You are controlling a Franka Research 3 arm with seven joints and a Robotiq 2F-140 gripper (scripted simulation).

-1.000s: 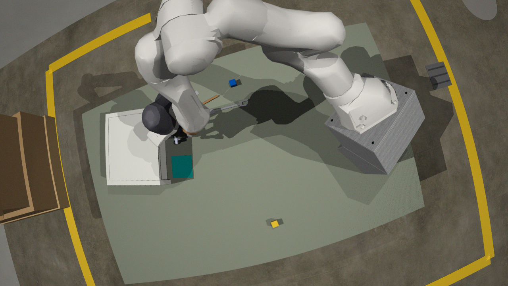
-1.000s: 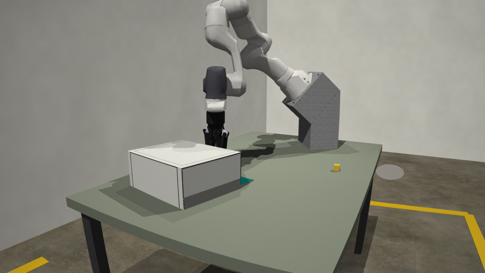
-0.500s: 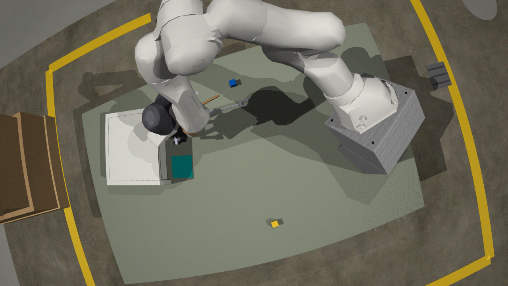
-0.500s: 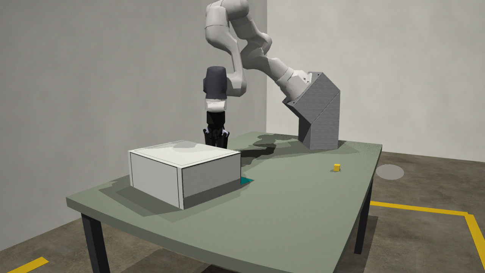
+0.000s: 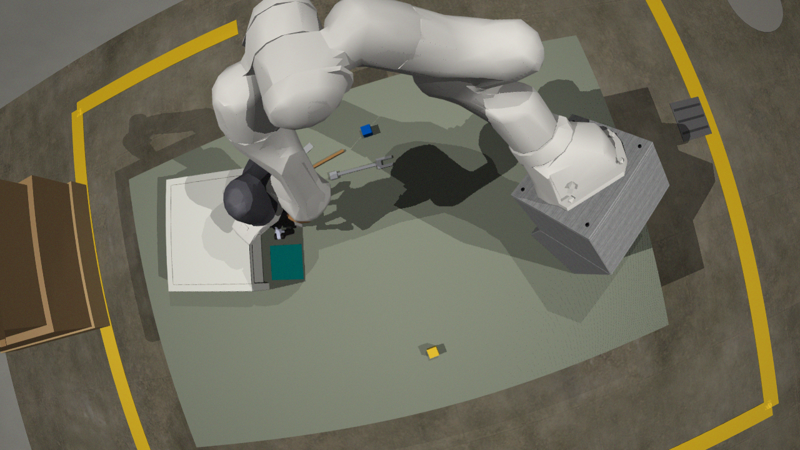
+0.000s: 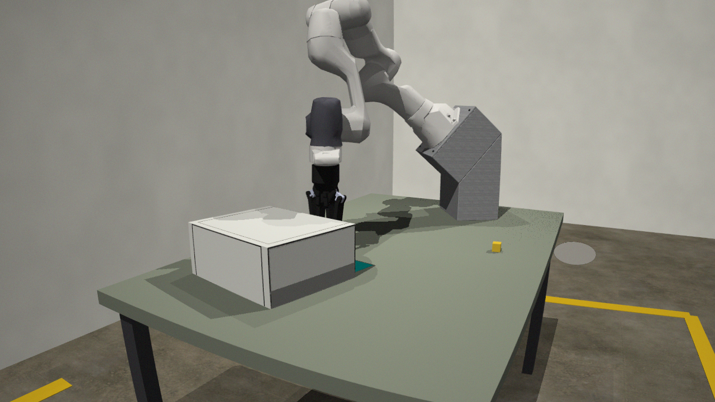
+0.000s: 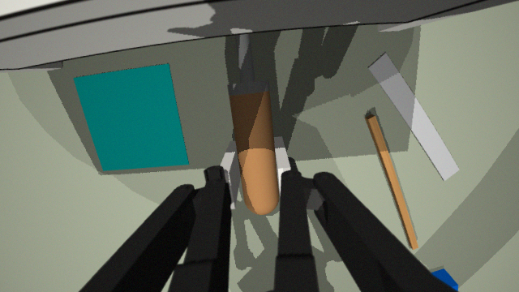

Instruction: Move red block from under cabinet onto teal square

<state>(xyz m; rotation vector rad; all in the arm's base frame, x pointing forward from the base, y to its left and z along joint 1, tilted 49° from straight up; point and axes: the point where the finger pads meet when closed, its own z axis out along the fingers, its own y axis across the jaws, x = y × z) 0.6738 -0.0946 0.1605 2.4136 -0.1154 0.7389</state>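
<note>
My gripper is now 10 cm to the right of the teal square, 7 cm short of it and 4 cm above it. The rest, counted from my hand: grey hook tool 14 cm ahead, 2 cm below; grey strip 15 cm to the right, 4 cm below, 3 cm behind; wooden stick 12 cm to the right, 9 cm behind, 3 cm below.
</note>
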